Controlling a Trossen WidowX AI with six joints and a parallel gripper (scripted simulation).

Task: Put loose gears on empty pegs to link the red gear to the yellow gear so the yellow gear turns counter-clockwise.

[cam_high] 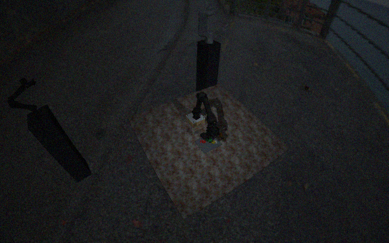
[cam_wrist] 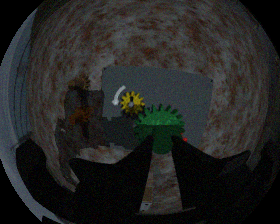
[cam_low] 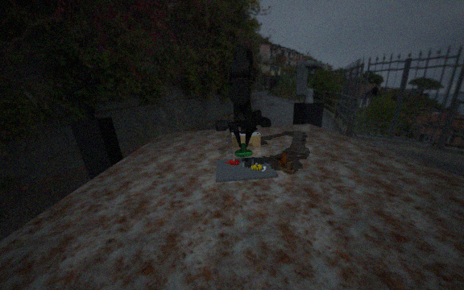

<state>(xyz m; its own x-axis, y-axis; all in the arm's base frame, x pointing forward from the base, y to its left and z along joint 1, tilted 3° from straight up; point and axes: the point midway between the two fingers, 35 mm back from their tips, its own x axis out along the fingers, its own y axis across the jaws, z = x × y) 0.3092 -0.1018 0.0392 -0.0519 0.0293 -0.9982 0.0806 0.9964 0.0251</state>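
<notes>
Right now my gripper tip is 2 cm short of the yellow gear, 4 cm to the right of it and 7 cm above it. From my gripper tip the other things lie so: white arrow: 4 cm ahead, 7 cm to the left, 8 cm below; red gear: 4 cm behind, 3 cm to the right, 7 cm below; green gear: 1 cm below.
</notes>
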